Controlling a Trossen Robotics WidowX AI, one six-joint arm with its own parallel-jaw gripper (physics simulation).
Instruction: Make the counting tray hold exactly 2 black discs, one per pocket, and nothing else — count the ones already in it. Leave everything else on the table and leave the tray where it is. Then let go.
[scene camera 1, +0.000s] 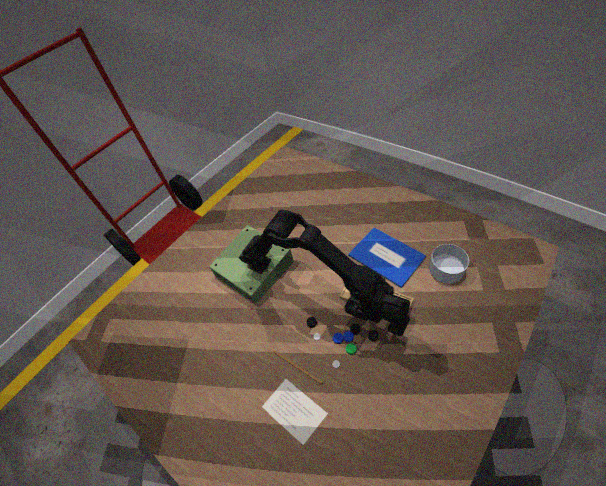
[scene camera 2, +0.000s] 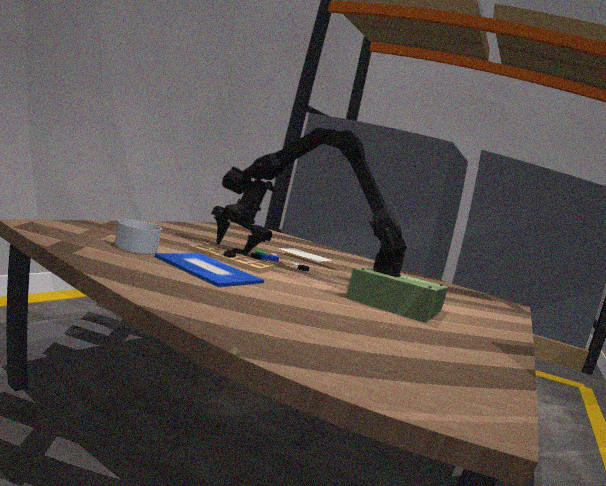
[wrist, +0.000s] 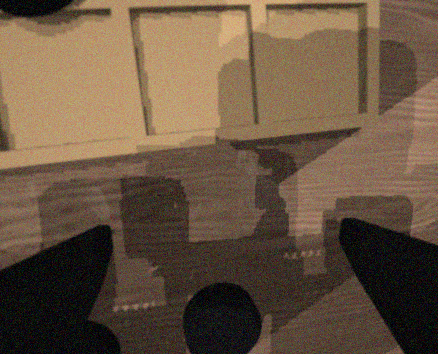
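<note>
The tan counting tray (scene camera 1: 344, 293) (wrist: 372, 65) is mostly under the arm in scene view 1. In the wrist view its near row of pockets shows empty, and part of a black disc (wrist: 35, 5) shows in a pocket further back at upper left. My gripper (scene camera 2: 233, 247) (wrist: 228, 232) is open and empty, low over the table beside the tray. Loose black discs (scene camera 1: 355, 328) (scene camera 1: 373, 335) lie near the tray. One black disc (wrist: 221, 320) shows between the open fingers, lower in the wrist view. Another black disc (scene camera 1: 311, 321) (scene camera 2: 303, 267) lies apart.
Two blue discs (scene camera 1: 338, 337) (scene camera 1: 348, 335), a green disc (scene camera 1: 350, 348) and white discs (scene camera 1: 316, 336) (scene camera 1: 336, 363) lie near the black ones. A thin stick (scene camera 1: 298, 367), a paper sheet (scene camera 1: 295, 412), a blue folder (scene camera 1: 364, 245) (scene camera 2: 177, 260) and a grey round container (scene camera 1: 449, 275) (scene camera 2: 138, 237) are on the table.
</note>
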